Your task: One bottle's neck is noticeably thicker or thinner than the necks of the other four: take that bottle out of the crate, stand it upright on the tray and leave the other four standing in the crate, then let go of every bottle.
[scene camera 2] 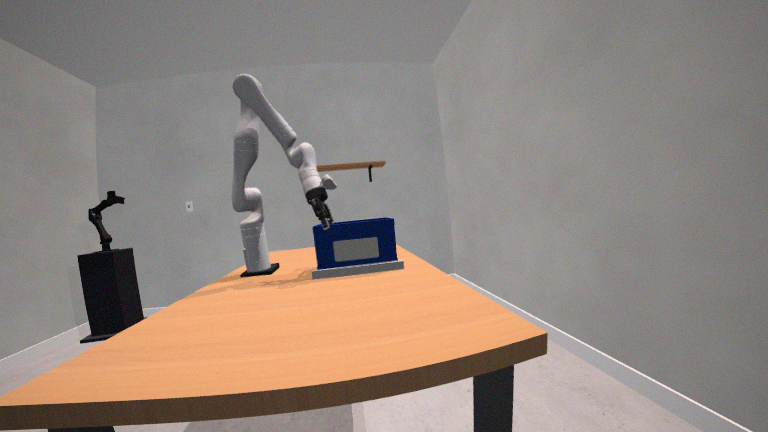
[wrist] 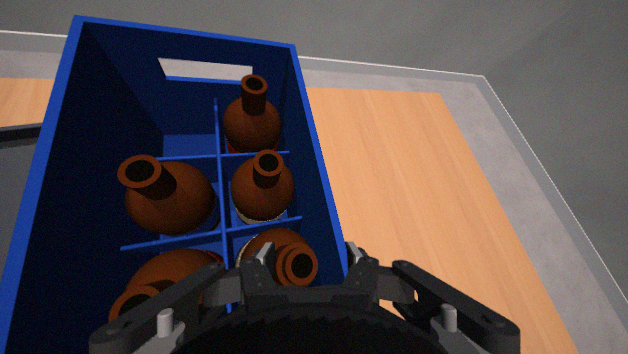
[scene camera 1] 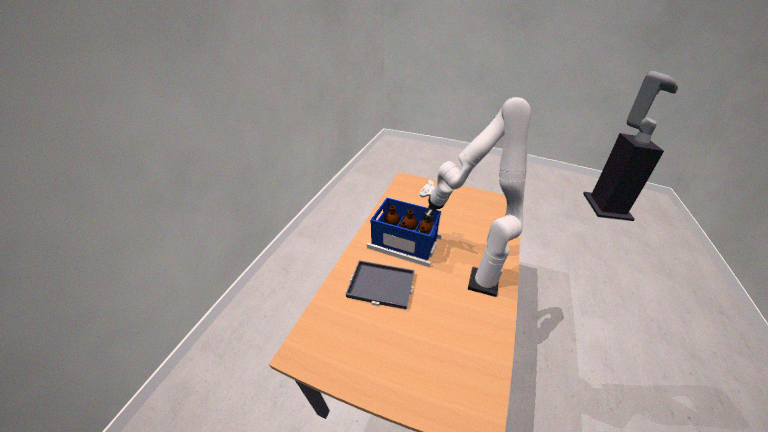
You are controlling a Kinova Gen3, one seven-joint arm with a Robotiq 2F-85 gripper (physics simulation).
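Seen in the pictures: gripper, fingertip midpoint: (scene camera 2: 330, 231) (wrist: 309, 253); arm's base, link origin: (scene camera 2: 259, 268) (scene camera 1: 485, 279).
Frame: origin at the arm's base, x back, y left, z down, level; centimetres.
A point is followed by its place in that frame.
Observation:
The blue crate (scene camera 1: 424, 246) {z -9.3, x -28.0, y -6.9 cm} (scene camera 2: 386, 247) {z -6.2, x -45.0, y -30.1 cm} (wrist: 125, 50) {z -13.5, x -51.5, y -15.1 cm} holds five brown bottles, seen in the wrist view: a back-right bottle (wrist: 252, 122) {z -10.8, x -42.8, y -24.3 cm}, a middle-right bottle (wrist: 262, 195) {z -10.8, x -34.3, y -22.2 cm}, a middle-left bottle (wrist: 175, 197) {z -11.0, x -36.8, y -15.2 cm}, a front-left bottle (wrist: 170, 265) {z -10.6, x -31.5, y -13.5 cm} and a front-right bottle (wrist: 301, 265) {z -15.0, x -27.2, y -22.3 cm}. The front-right neck looks broad, but it is seen nearly end-on and close up. My gripper (scene camera 1: 429, 212) {z -13.6, x -27.5, y -23.5 cm} (scene camera 2: 326, 226) {z -13.6, x -27.5, y -23.5 cm} (wrist: 309, 253) {z -13.6, x -27.5, y -23.5 cm} is partly open, its fingers on either side of that neck, with a gap showing at the right finger. The tray (scene camera 1: 382, 284) {z 1.2, x -43.7, y 8.1 cm} (wrist: 20, 132) {z -0.2, x -55.7, y 1.2 cm} bears no bottle.
Blue dividers (wrist: 220, 185) {z -7.7, x -37.8, y -18.9 cm} separate the crate's cells. Low grey rails (scene camera 1: 398, 254) {z -0.7, x -39.1, y -8.5 cm} (scene camera 2: 357, 269) {z -0.1, x -34.4, y -28.8 cm} border the crate on the wooden table (scene camera 1: 429, 343) {z 1.7, x -22.4, y 32.0 cm} (scene camera 2: 300, 333) {z 1.7, x -14.2, y -63.1 cm}. Small light brackets sit at the tray's edges. Another arm stands on a dark pedestal (scene camera 1: 625, 177) (scene camera 2: 110, 292) beyond the table.

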